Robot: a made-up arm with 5 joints.
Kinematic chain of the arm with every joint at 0, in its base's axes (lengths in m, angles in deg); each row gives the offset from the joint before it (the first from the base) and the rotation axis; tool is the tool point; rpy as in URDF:
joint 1: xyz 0.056 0 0.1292 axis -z
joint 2: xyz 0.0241 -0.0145 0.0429 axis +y
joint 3: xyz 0.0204 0 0.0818 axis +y
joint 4: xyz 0.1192 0 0.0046 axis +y
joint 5: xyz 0.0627 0.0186 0 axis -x
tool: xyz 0 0 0 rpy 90 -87.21 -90
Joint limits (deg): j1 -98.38..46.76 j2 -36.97..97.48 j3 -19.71..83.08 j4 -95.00..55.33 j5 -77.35..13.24
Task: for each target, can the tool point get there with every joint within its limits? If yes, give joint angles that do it. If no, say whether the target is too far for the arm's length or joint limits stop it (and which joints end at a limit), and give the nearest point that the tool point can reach.
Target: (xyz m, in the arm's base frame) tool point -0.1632 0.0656 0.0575
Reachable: no: joint limits stop it (at a limit: joint 2) | nearest point -0.0149 0.0212 0.0966 | short by 0.160 m
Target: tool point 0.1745 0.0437 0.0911
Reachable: yes | joints -18.37 21.12 71.62 -63.44 -51.78
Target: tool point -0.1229 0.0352 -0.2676
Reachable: no: too far | nearest point 0.0397 0.0826 -0.0398 | short by 0.284 m
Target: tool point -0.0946 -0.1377 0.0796
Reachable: no: joint limits stop it (at a limit: joint 2) | nearest point -0.0001 -0.0513 0.1053 | short by 0.131 m
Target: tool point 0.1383 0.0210 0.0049
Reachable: yes | joints -11.57 72.31 15.56 33.23 -45.69
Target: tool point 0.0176 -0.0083 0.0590
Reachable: yes | joints -18.19 81.62 70.15 -16.90 -13.46
